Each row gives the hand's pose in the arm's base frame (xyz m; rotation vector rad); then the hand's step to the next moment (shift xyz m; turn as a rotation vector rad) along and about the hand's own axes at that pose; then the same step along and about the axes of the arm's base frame.
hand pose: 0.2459 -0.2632 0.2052 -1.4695 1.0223 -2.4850
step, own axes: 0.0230 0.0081 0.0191 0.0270 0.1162 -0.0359
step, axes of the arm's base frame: 0.0009 -0.0247 0.0187 -0.0731 -0.0823 -0.0584
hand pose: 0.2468 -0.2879 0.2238 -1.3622 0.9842 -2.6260
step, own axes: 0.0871 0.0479 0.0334 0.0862 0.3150 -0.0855
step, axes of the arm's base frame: -0.0412 -0.0815 0.0515 -0.1974 -0.2331 -0.1438
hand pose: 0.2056 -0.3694 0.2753 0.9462 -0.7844 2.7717
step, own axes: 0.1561 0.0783 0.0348 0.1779 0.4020 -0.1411
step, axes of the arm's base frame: -0.1265 -0.0945 0.0824 -0.3235 -0.2854 -0.1645
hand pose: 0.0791 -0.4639 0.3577 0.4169 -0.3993 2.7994
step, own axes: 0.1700 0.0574 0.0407 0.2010 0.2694 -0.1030
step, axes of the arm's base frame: -0.1643 -0.0257 0.0786 -0.2939 -0.1695 -0.0919
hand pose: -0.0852 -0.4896 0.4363 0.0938 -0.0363 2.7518
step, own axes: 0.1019 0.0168 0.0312 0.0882 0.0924 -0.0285
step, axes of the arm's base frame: -0.0986 0.0217 0.0381 -0.1182 -0.0511 -0.0234
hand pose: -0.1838 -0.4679 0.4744 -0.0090 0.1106 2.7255
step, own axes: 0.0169 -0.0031 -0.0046 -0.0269 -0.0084 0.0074
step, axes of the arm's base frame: -0.0143 0.0093 -0.0052 0.0281 -0.0026 0.0073
